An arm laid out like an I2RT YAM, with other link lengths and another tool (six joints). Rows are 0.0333 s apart.
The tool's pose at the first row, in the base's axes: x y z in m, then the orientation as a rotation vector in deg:
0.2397 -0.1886 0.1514 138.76 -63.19 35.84
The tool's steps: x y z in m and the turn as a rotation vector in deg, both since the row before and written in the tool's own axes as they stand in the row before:
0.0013 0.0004 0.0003 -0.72 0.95 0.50
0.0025 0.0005 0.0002 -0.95 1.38 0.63
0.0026 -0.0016 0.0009 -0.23 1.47 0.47
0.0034 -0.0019 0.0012 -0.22 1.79 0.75
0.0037 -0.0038 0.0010 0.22 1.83 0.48
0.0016 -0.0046 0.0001 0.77 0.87 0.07
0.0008 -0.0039 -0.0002 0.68 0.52 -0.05
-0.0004 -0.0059 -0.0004 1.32 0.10 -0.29
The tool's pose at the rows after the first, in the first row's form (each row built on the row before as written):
0.2402 -0.1898 0.1519 137.41 -63.49 36.58
0.2413 -0.1917 0.1532 135.56 -63.78 37.67
0.2442 -0.1928 0.1537 134.31 -63.76 39.30
0.2479 -0.1944 0.1545 132.75 -63.93 41.37
0.2532 -0.1950 0.1554 131.62 -63.69 43.68
0.2578 -0.1934 0.1556 131.68 -63.28 45.19
0.2613 -0.1915 0.1557 131.93 -62.89 46.22
0.2657 -0.1876 0.1548 133.06 -62.27 47.18

